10 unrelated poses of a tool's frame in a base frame.
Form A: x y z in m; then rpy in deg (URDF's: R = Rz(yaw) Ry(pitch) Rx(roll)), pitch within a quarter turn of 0, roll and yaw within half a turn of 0.
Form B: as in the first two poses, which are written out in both.
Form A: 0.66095 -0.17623 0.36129 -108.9 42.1 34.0
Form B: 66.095 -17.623 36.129 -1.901 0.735 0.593
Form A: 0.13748 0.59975 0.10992 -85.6 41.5 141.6
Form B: 13.748 59.975 10.992 -1.494 0.724 2.471
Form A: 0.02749 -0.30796 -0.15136 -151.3 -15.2 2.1
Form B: 2.749 -30.796 -15.136 -2.641 -0.265 0.037
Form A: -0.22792 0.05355 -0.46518 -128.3 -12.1 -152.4
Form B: -22.792 5.355 -46.518 -2.239 -0.211 -2.660
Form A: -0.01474 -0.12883 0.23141 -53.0 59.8 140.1
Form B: -1.474 -12.883 23.141 -0.925 1.044 2.445
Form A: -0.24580 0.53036 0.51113 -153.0 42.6 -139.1
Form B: -24.580 53.036 51.113 -2.670 0.744 -2.428
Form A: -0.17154 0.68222 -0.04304 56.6 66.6 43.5
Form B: -17.154 68.222 -4.304 0.988 1.162 0.759
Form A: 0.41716 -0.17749 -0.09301 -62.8 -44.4 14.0
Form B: 41.716 -17.749 -9.301 -1.096 -0.775 0.244
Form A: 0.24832 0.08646 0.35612 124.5 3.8 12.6
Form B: 24.832 8.646 35.612 2.173 0.066 0.220
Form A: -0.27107 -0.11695 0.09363 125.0 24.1 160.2
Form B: -27.107 -11.695 9.363 2.182 0.421 2.796
